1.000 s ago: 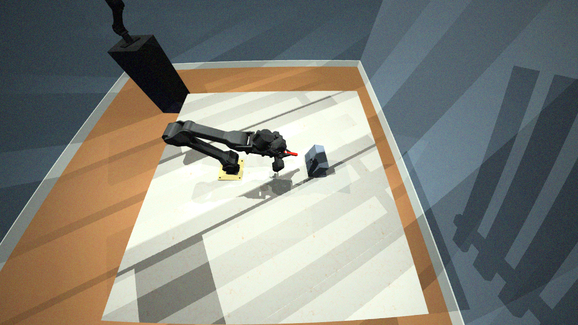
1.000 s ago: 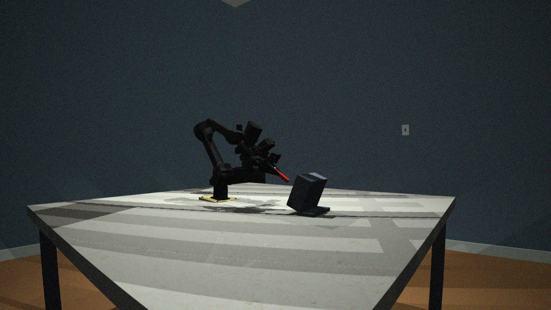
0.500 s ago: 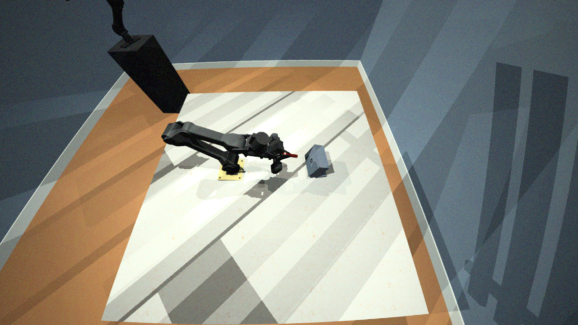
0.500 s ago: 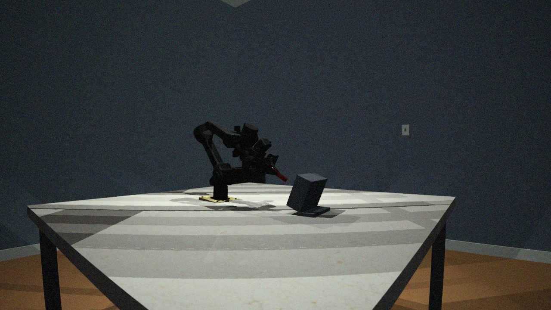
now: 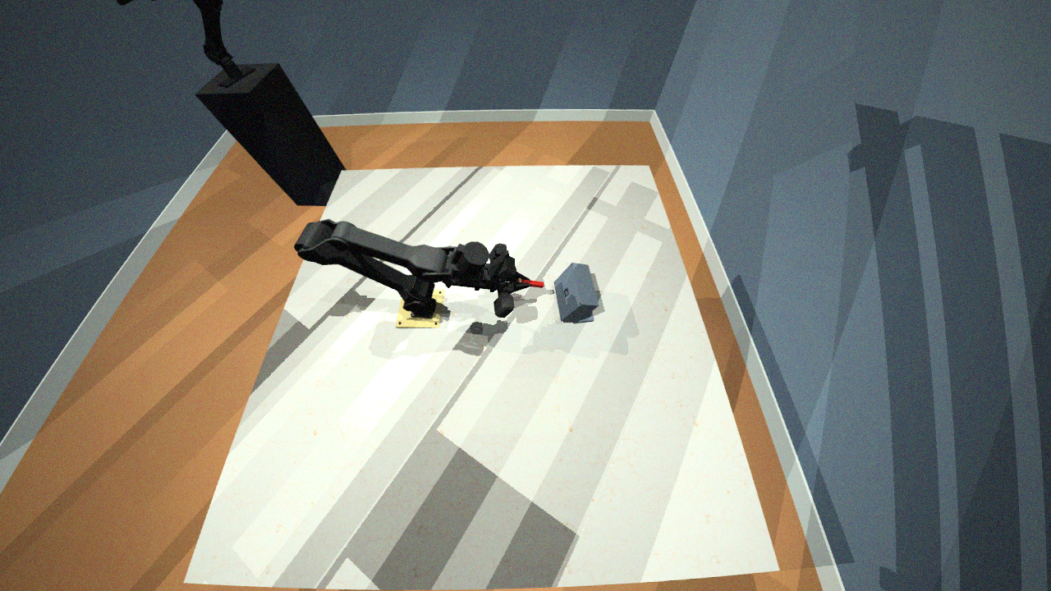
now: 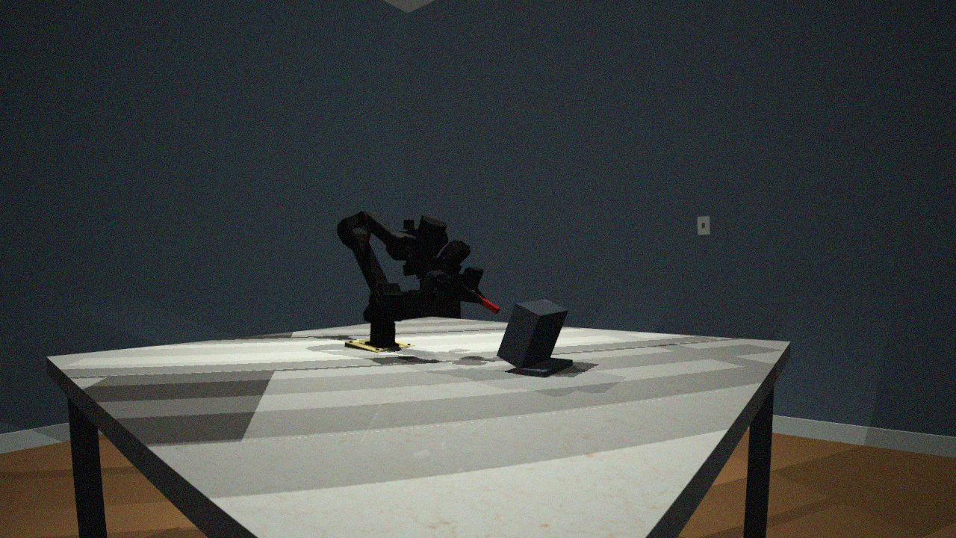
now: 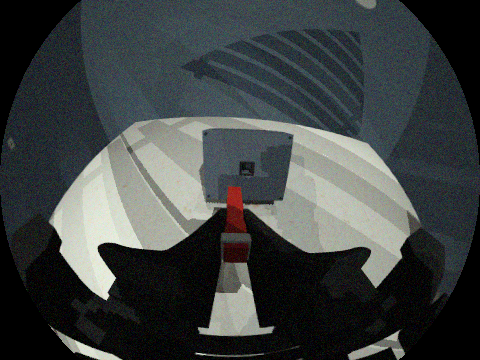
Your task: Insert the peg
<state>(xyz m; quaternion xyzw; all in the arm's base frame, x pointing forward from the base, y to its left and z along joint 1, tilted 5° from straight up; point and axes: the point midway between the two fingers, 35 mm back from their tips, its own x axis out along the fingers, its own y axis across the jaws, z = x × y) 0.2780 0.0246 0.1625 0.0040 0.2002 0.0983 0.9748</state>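
Now: the sloped panel 13 cm ahead of my gripper tip, 6 cm below it and 1 cm to the left of it. Round my gripper tip: red peg 1 cm behind, 1 cm above.
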